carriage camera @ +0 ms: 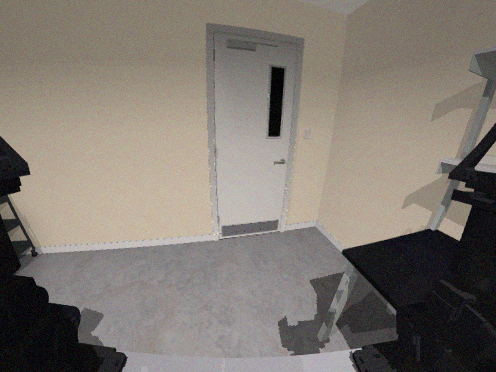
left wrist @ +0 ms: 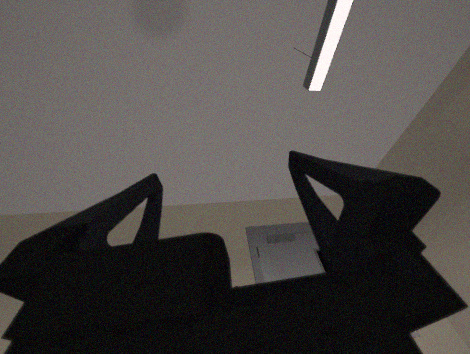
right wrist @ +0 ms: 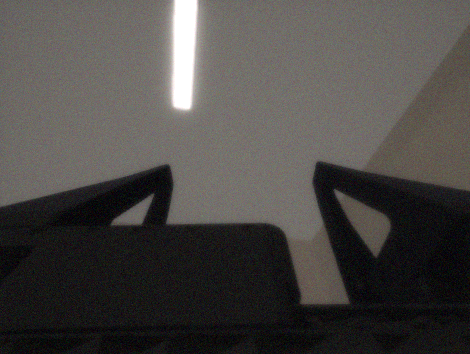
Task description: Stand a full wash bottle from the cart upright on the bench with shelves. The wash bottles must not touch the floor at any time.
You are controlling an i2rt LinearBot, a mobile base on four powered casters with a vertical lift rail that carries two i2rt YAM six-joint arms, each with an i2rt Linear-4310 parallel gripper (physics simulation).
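Where they show: left gripper, fingertip midpoint: (left wrist: 223, 169); right gripper, fingertip midpoint: (right wrist: 242, 173); left arm's base, link origin: (carriage camera: 69, 369); right arm's base, link origin: (carriage camera: 405, 365).
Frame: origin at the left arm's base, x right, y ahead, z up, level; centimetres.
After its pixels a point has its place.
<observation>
My left gripper (left wrist: 223, 169) {x 0.2, y 2.9, z 44.3 cm} is open and empty, its fingers wide apart, tilted up toward the ceiling. My right gripper (right wrist: 242, 173) {x 64.1, y 3.7, z 43.8 cm} is open and empty, also tilted up toward the ceiling. The bench with shelves (carriage camera: 390, 260) has a black top and stands at the right of the carriage view, partly hidden by the dark right arm. A metal upright carries its pale shelves at the right edge. Part of a dark cart (carriage camera: 21, 220) shows at the left edge, mostly hidden by the left arm. No wash bottle shows in these views.
A closed door (carriage camera: 250, 185) {x 40.6, y 159.8, z -23.5 cm} (left wrist: 287, 260) {x 28.8, y 157.2, z 87.0 cm} stands in the back wall. Grey floor (carriage camera: 190, 295) {x -9.5, y 79.1, z -90.0 cm} lies between the arms and the door. A pale bench leg (carriage camera: 336, 305) {x 84.8, y 43.6, z -49.9 cm} stands at the lower right. A ceiling light (left wrist: 330, 45) {x 48.1, y 14.7, z 117.7 cm} (right wrist: 183, 55) {x 47.9, y 14.1, z 117.7 cm} shows in both wrist views.
</observation>
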